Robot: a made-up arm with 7 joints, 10 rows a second.
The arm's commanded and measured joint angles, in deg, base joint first. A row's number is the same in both.
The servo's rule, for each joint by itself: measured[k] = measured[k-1] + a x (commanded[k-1-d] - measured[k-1]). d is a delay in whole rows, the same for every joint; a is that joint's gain. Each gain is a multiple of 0.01, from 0.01 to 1. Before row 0 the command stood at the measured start. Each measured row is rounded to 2 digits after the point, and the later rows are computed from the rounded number. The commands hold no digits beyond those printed.
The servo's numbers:
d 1
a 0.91 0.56 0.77 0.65 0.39 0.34 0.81
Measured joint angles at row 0: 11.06 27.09 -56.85 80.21 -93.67 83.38 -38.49
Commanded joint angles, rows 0 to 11: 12.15 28.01 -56.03 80.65 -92.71 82.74 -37.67; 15.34 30.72 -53.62 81.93 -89.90 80.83 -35.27; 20.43 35.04 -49.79 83.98 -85.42 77.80 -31.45; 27.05 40.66 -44.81 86.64 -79.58 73.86 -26.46; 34.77 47.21 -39.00 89.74 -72.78 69.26 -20.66; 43.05 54.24 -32.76 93.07 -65.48 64.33 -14.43; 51.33 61.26 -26.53 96.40 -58.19 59.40 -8.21; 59.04 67.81 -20.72 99.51 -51.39 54.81 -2.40; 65.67 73.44 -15.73 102.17 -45.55 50.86 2.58; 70.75 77.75 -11.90 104.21 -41.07 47.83 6.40; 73.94 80.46 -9.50 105.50 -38.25 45.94 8.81; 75.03 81.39 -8.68 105.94 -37.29 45.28 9.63
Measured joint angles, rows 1 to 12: 11.06 27.09 -56.85 80.21 -93.67 83.38 -38.49; 12.05 27.61 -56.22 80.50 -93.30 83.16 -37.83; 15.04 29.35 -54.22 81.43 -91.97 82.37 -35.76; 19.94 32.54 -50.81 83.09 -89.42 80.82 -32.27; 26.41 37.09 -46.19 85.40 -85.58 78.45 -27.56; 34.02 42.76 -40.65 88.22 -80.59 75.33 -21.97; 42.24 49.19 -34.57 91.37 -74.70 71.59 -15.86; 50.51 55.95 -28.38 94.64 -68.26 67.45 -9.66; 58.27 62.59 -22.48 97.81 -61.68 63.15 -3.78; 65.00 68.67 -17.28 100.64 -55.39 58.97 1.37; 70.23 73.75 -13.14 102.96 -49.81 55.18 5.44; 73.61 77.51 -10.34 104.61 -45.30 52.04 8.17
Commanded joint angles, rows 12 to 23: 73.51 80.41 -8.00 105.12 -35.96 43.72 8.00; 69.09 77.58 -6.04 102.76 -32.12 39.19 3.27; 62.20 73.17 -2.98 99.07 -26.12 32.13 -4.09; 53.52 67.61 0.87 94.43 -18.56 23.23 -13.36; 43.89 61.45 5.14 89.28 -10.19 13.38 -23.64; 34.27 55.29 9.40 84.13 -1.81 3.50 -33.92; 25.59 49.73 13.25 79.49 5.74 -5.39 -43.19; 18.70 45.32 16.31 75.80 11.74 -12.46 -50.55; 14.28 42.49 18.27 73.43 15.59 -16.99 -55.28; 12.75 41.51 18.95 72.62 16.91 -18.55 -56.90; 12.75 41.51 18.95 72.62 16.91 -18.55 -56.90; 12.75 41.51 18.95 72.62 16.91 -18.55 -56.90
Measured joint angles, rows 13 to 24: 74.90 79.68 -9.06 105.47 -42.18 49.74 9.35; 73.64 80.09 -8.24 105.24 -39.75 47.69 8.26; 69.50 78.68 -6.55 103.63 -36.77 44.80 4.22; 62.86 75.59 -3.80 100.67 -32.62 40.49 -2.51; 54.36 71.12 -0.20 96.61 -27.14 34.62 -11.30; 44.83 65.70 3.91 91.85 -20.53 27.40 -21.30; 35.22 59.87 8.14 86.83 -13.23 19.27 -31.52; 26.46 54.19 12.07 82.06 -5.83 10.89 -40.97; 19.40 49.22 15.33 77.99 1.02 2.95 -48.73; 14.74 45.45 17.59 75.03 6.70 -3.83 -54.04; 12.93 43.24 18.64 73.46 10.68 -8.83 -56.36; 12.77 42.27 18.88 72.91 13.11 -12.13 -56.80
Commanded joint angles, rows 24 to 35: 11.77 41.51 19.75 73.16 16.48 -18.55 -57.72; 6.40 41.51 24.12 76.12 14.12 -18.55 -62.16; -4.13 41.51 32.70 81.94 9.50 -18.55 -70.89; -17.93 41.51 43.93 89.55 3.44 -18.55 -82.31; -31.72 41.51 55.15 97.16 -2.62 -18.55 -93.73; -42.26 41.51 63.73 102.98 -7.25 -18.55 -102.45; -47.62 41.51 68.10 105.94 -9.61 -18.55 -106.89; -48.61 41.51 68.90 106.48 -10.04 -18.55 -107.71; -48.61 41.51 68.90 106.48 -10.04 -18.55 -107.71; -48.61 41.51 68.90 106.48 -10.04 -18.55 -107.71; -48.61 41.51 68.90 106.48 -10.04 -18.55 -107.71; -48.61 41.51 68.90 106.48 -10.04 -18.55 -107.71
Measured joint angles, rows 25 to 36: 12.75 41.84 18.93 72.72 14.59 -14.31 -56.88; 11.86 41.66 19.56 73.01 15.33 -15.75 -57.56; 6.89 41.58 23.07 75.03 14.86 -16.70 -61.29; -3.14 41.54 30.49 79.52 12.77 -17.33 -69.07; -16.60 41.52 40.84 86.04 9.13 -17.74 -79.79; -30.36 41.51 51.86 93.27 4.55 -18.02 -91.08; -41.19 41.51 61.00 99.58 -0.05 -18.20 -100.29; -47.04 41.51 66.47 103.71 -3.78 -18.32 -105.64; -48.47 41.51 68.34 105.51 -6.22 -18.40 -107.32; -48.60 41.51 68.77 106.14 -7.71 -18.45 -107.64; -48.61 41.51 68.87 106.36 -8.62 -18.48 -107.70; -48.61 41.51 68.89 106.44 -9.17 -18.50 -107.71
